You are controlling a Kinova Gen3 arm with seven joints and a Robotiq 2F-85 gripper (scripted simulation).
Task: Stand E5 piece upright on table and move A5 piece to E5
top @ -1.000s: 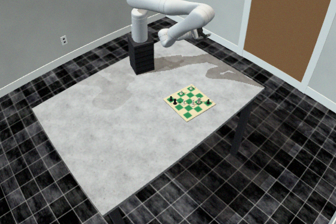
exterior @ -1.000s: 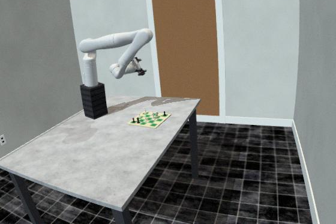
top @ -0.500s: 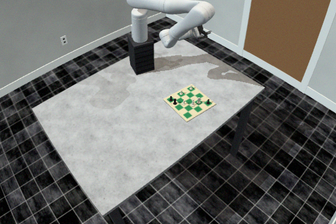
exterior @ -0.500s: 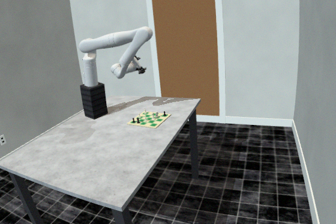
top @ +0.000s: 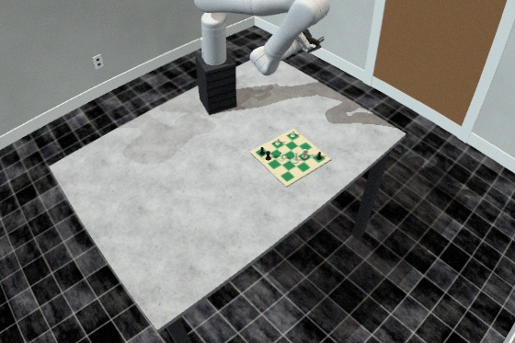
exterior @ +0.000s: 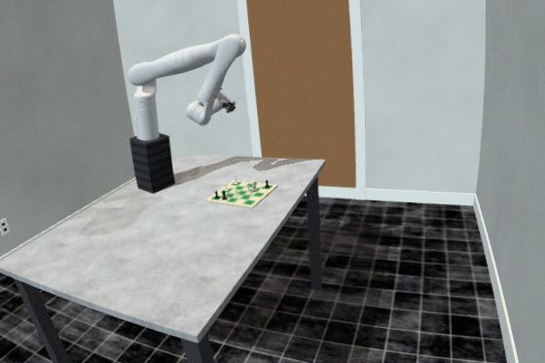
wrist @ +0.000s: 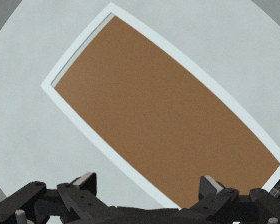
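The cream chessboard is 360 mm to the right of my hand, 350 mm below it and 150 mm ahead of it.
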